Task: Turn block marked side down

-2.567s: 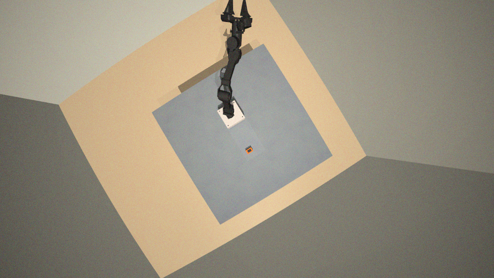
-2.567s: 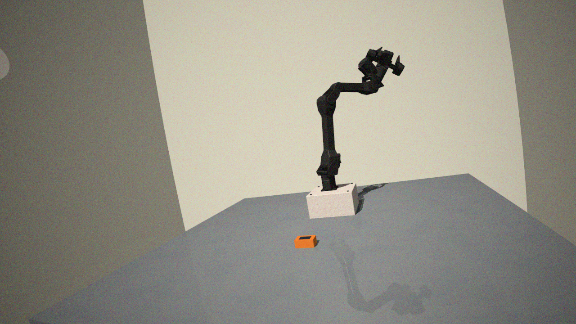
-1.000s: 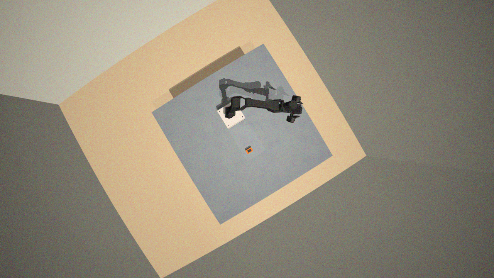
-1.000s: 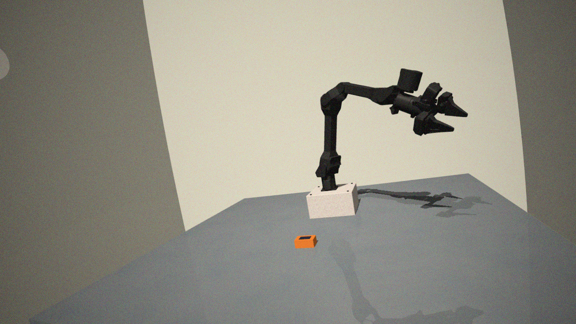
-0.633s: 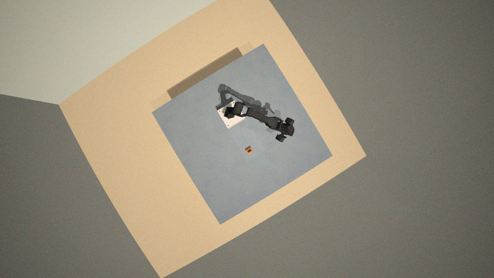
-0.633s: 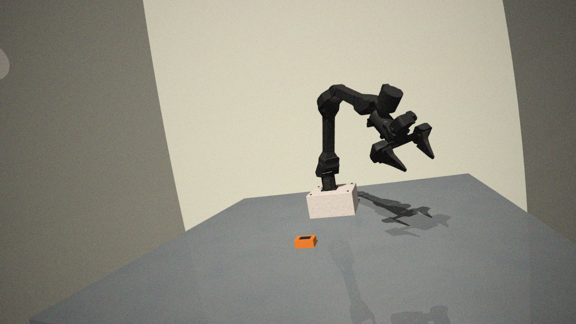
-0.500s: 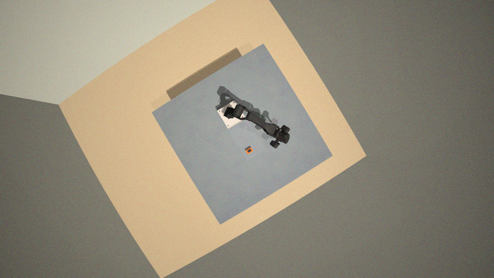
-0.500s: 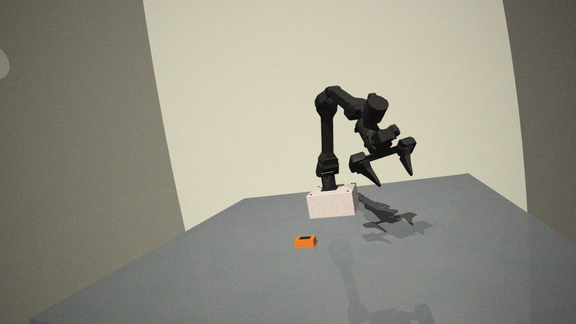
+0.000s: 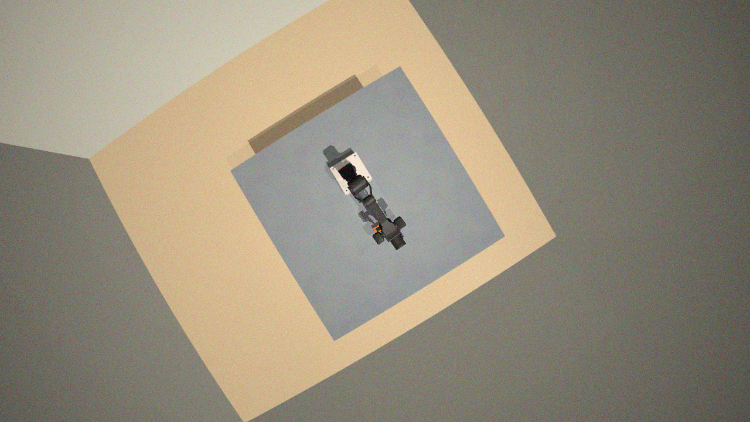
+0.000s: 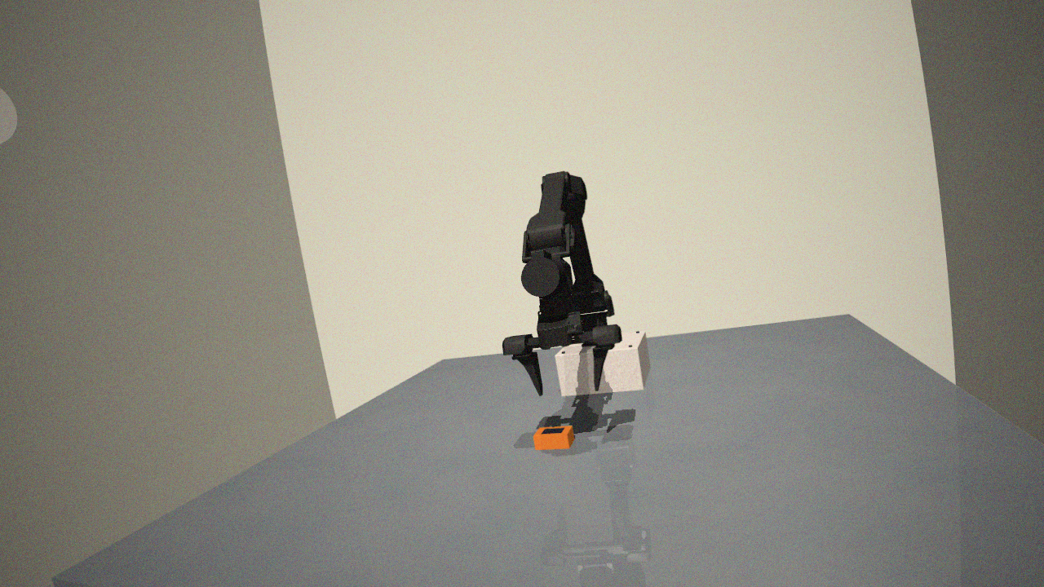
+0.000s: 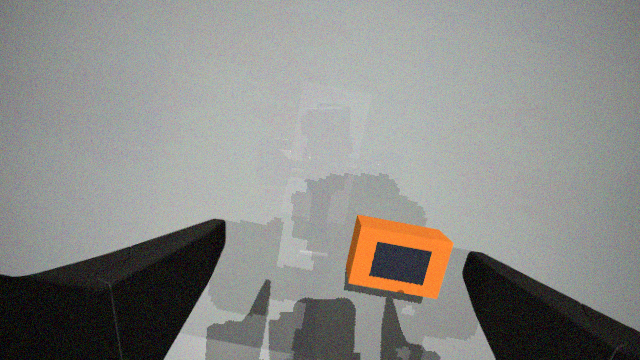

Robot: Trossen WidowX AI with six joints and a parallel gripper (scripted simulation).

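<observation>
Now: gripper tip 8 cm above the orange block, 5 cm to the left of it and 3 cm past it.
</observation>
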